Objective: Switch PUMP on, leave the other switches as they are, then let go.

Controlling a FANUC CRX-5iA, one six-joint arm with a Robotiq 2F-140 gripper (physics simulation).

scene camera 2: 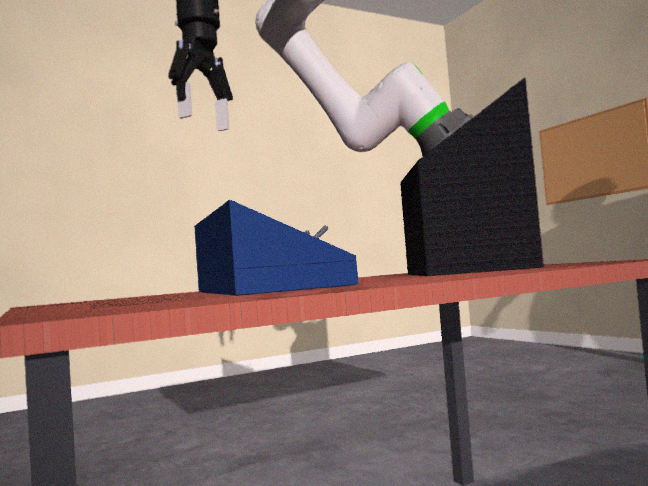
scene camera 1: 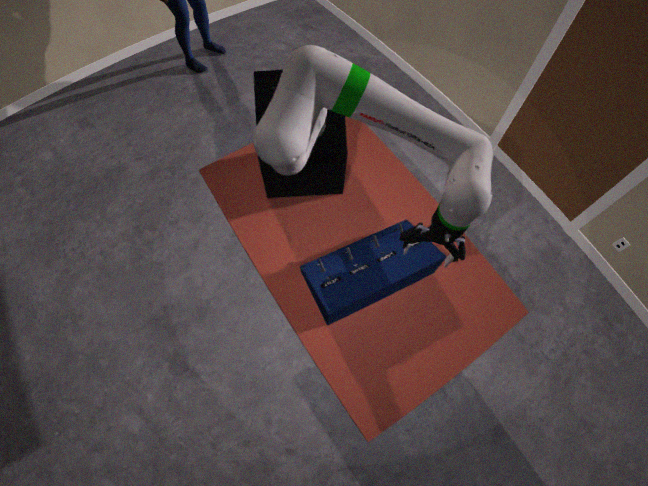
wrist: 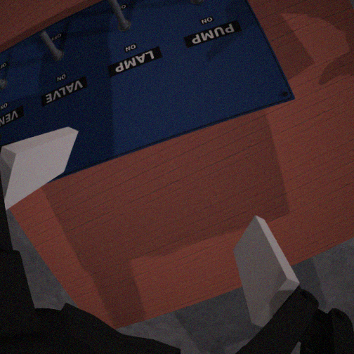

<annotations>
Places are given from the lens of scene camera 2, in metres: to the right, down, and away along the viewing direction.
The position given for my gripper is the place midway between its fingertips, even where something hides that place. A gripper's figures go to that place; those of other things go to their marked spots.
my gripper [scene camera 2: 205, 124]: -0.26, -0.26, 1.20
blue sloped switch box [scene camera 2: 239, 251]: -0.16, 0.02, 1.04
</annotations>
